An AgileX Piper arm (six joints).
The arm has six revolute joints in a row. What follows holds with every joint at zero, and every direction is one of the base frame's. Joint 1 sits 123 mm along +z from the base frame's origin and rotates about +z. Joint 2 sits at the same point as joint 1 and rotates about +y. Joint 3 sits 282.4 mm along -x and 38.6 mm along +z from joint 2 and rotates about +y. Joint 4 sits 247.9 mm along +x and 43.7 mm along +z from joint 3 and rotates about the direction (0.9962, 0, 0.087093). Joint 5 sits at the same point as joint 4 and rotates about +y. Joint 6 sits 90.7 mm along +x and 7.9 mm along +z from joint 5 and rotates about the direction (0.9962, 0, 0.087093). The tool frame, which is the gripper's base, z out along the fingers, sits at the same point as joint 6; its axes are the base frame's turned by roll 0, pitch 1.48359 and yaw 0 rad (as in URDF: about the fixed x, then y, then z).
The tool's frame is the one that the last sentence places.
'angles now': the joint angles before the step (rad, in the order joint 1, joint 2, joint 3, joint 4, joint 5, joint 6). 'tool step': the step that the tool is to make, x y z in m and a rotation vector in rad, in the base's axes. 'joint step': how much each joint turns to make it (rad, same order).
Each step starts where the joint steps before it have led.
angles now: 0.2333 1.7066 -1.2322 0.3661 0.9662 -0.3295
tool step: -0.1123 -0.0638 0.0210 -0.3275 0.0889 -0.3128
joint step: -0.0220 -0.4188 0.3381 -0.4211 0.1806 0.4688
